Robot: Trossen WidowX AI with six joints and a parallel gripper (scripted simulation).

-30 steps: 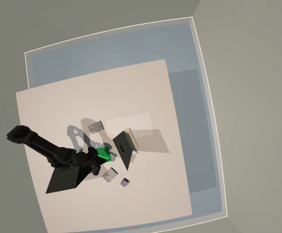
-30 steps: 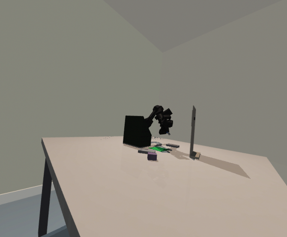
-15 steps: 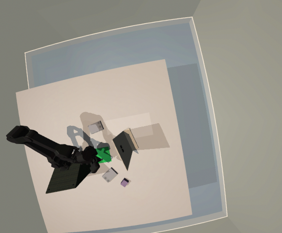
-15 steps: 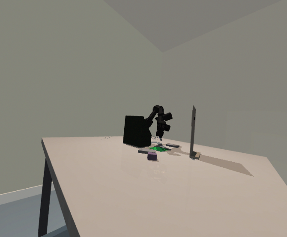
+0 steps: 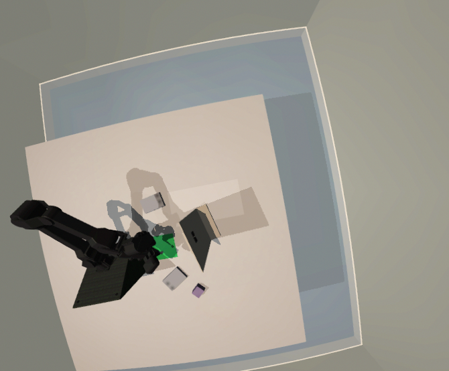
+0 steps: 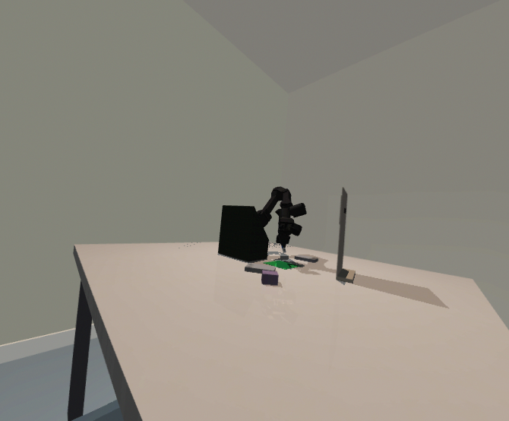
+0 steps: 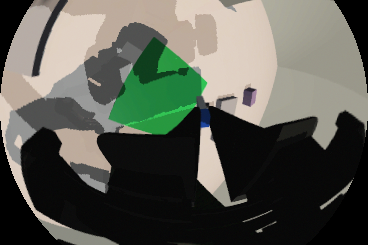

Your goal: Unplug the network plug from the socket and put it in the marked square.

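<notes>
Now: the green marked square 1 cm behind my gripper tip and 7 cm below it. Also, from my gripper tip: upright panel 22 cm ahead, 8 cm to the left, 8 cm above; then network plug right at my gripper tip; then purple cube 12 cm ahead, 24 cm to the right, 6 cm below.
</notes>
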